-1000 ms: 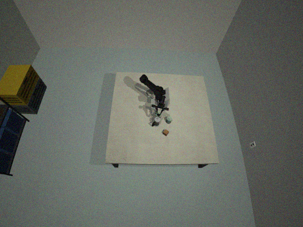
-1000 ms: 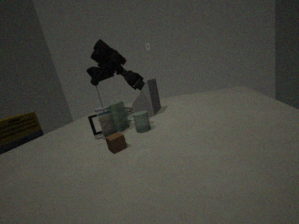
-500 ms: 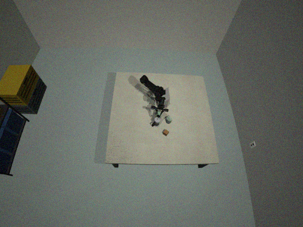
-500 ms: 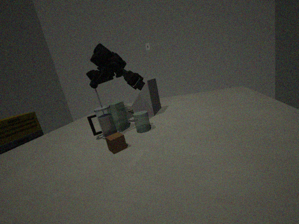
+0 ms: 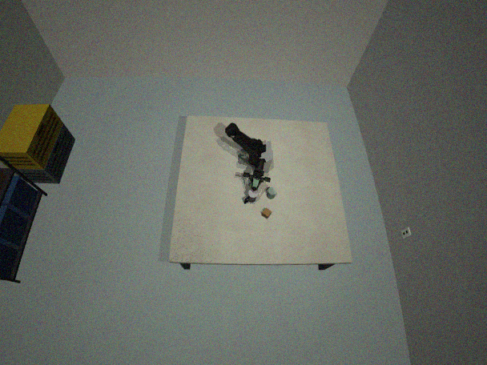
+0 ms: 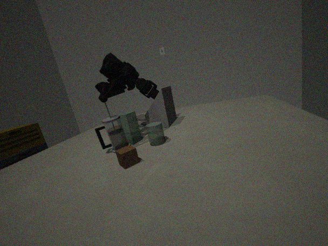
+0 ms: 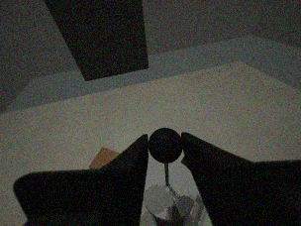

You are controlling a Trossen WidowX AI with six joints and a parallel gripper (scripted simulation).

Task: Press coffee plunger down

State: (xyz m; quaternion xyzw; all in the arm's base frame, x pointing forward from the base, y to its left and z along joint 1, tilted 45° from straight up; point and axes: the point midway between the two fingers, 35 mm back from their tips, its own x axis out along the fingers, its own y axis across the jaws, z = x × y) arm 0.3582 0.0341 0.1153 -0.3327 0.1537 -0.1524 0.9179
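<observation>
The glass coffee press is 11 cm below my gripper tip, 1 cm to the right of it and 1 cm behind it. Also, from my gripper tip: orange-brown cube (19 cm below, 11 cm to the left, 9 cm ahead); pale green box (15 cm below, 10 cm behind, 1 cm to the left).
</observation>
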